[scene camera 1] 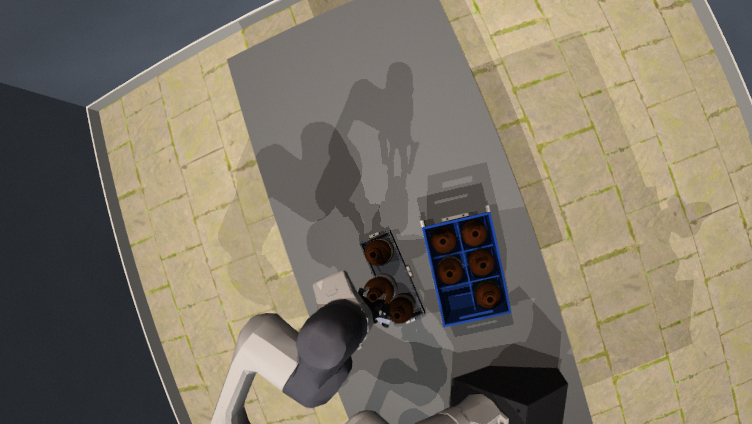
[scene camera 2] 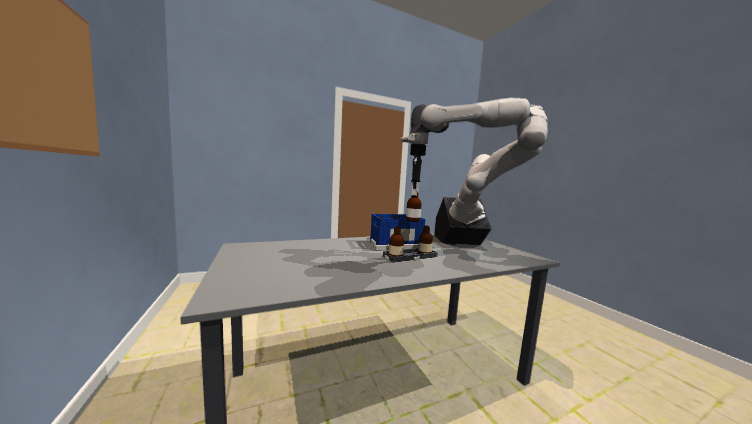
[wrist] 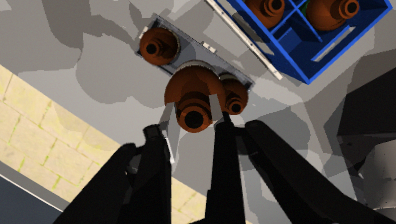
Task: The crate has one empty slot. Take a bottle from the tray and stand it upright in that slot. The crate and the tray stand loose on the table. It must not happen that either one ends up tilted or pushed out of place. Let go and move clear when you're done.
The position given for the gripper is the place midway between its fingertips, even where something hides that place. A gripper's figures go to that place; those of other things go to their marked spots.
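The gripper [wrist: 194,111] is 0.21 m from the lens, while a brown bottle [wrist: 191,84] is 0.22 m from the lens. The marked spots on the brown bottle and a dark tray [wrist: 189,50] are 0.30 m apart, and the dark tray is 0.52 m from the lens.
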